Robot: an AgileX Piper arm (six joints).
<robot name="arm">
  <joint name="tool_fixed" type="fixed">
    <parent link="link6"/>
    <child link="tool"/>
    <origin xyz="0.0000 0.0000 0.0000" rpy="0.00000 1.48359 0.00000"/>
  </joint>
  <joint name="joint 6" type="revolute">
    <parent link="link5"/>
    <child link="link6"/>
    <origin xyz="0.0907 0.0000 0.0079" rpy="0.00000 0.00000 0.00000"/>
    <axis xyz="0.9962 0 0.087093"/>
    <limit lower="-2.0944" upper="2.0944"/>
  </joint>
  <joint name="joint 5" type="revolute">
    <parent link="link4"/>
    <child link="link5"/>
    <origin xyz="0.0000 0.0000 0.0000" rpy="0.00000 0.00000 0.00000"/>
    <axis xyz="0 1 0"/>
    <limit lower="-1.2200" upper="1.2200"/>
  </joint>
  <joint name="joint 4" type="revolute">
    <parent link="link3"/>
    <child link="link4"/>
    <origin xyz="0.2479 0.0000 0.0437" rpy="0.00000 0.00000 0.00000"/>
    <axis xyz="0.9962 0 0.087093"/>
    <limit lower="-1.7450" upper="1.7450"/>
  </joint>
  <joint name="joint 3" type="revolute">
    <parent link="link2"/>
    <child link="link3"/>
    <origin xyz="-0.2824 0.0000 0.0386" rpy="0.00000 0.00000 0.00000"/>
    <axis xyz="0 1 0"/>
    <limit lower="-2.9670" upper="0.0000"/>
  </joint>
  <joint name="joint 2" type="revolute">
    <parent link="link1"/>
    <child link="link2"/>
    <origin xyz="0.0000 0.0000 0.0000" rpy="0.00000 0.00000 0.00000"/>
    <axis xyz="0 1 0"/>
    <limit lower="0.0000" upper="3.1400"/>
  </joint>
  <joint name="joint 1" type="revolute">
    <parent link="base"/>
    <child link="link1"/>
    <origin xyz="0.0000 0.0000 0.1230" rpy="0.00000 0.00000 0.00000"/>
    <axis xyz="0 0 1"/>
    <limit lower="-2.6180" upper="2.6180"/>
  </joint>
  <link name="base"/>
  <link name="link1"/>
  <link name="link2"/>
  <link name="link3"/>
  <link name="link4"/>
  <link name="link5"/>
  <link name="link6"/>
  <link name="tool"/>
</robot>
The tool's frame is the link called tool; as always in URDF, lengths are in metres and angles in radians.
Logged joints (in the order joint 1, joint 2, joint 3, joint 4, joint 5, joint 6), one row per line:
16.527, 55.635, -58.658, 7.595, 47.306, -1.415
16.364, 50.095, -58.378, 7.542, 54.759, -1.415
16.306, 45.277, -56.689, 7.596, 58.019, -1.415
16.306, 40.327, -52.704, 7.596, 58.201, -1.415
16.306, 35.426, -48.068, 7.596, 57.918, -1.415
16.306, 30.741, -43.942, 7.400, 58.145, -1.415
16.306, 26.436, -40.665, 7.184, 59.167, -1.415
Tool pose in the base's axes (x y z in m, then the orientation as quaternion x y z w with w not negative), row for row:
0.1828, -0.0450, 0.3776, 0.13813, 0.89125, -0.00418, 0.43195
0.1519, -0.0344, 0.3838, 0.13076, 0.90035, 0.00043, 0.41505
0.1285, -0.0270, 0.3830, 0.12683, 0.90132, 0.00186, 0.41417
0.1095, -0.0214, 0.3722, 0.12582, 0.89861, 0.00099, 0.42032
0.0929, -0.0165, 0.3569, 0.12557, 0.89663, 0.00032, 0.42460
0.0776, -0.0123, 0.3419, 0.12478, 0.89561, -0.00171, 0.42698
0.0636, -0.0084, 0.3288, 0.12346, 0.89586, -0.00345, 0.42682
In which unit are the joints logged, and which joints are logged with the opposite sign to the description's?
The joints are logged in degrees. Opposite sign: joint 1.
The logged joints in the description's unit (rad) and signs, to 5 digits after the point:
-0.28845, 0.97101, -1.02378, 0.13256, 0.82565, -0.02470
-0.28561, 0.87432, -1.01889, 0.13163, 0.95572, -0.02470
-0.28459, 0.79023, -0.98941, 0.13258, 1.01262, -0.02470
-0.28459, 0.70384, -0.91986, 0.13258, 1.01580, -0.02470
-0.28459, 0.61830, -0.83894, 0.13258, 1.01086, -0.02470
-0.28459, 0.53653, -0.76693, 0.12915, 1.01482, -0.02470
-0.28459, 0.46140, -0.70974, 0.12538, 1.03266, -0.02470

